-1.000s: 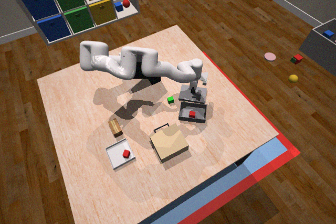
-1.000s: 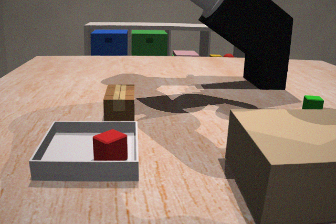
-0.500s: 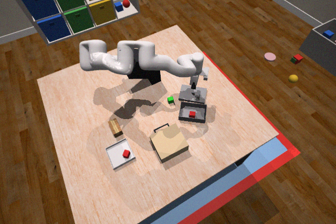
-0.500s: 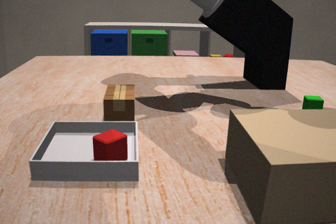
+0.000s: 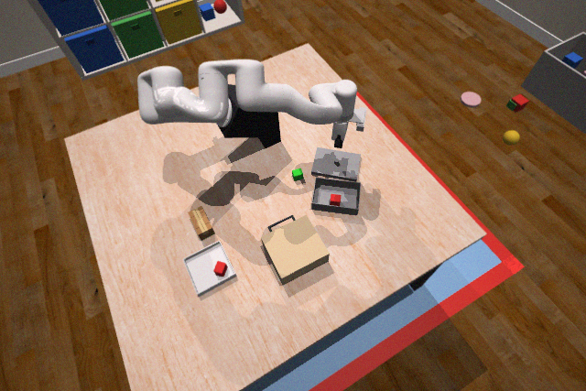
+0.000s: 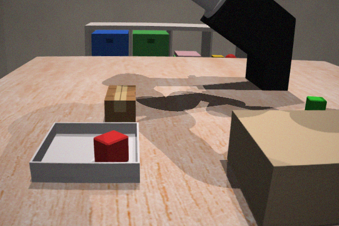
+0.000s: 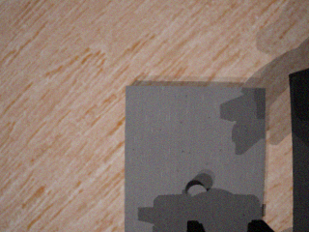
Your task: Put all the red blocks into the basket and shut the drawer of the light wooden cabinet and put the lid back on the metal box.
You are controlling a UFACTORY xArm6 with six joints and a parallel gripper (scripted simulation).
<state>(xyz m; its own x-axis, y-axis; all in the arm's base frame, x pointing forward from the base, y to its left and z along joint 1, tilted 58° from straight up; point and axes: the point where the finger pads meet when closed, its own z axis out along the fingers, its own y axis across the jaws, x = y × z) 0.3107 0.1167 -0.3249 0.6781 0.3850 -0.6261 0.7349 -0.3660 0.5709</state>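
The metal box lies 140 mm ahead of my hand, 90 mm to the right of it and 140 mm below it. Also, from my hand: grey lid (150 mm below); drawer (230 mm ahead, 350 mm to the right, 130 mm below); light wooden cabinet (240 mm ahead, 350 mm to the right, 130 mm below).
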